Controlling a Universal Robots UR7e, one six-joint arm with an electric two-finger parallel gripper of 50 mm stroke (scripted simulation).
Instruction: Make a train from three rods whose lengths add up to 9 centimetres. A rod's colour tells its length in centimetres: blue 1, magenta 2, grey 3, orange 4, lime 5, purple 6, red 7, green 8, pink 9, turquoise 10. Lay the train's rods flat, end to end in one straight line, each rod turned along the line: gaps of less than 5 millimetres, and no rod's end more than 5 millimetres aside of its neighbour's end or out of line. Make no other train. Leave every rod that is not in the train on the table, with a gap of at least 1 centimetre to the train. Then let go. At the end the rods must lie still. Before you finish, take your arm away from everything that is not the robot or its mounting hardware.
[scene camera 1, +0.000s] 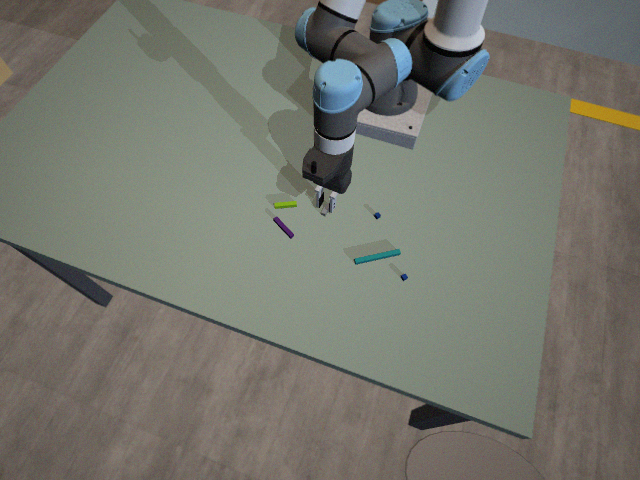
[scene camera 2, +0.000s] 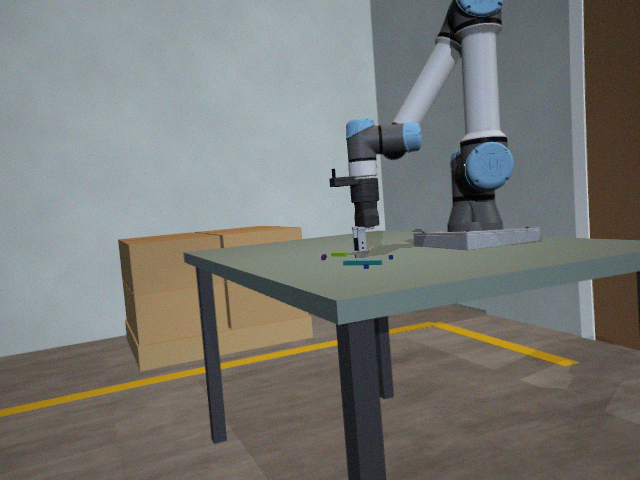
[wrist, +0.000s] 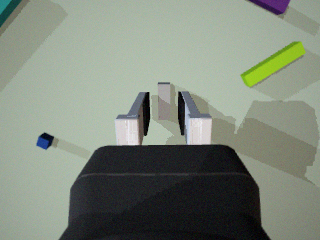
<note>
In view: the gripper (scene camera 2: 360, 250) and a lime rod (wrist: 294, 50).
The gripper is seen too in scene camera 1 (scene camera 1: 326, 206) and in the wrist view (wrist: 163, 105).
</note>
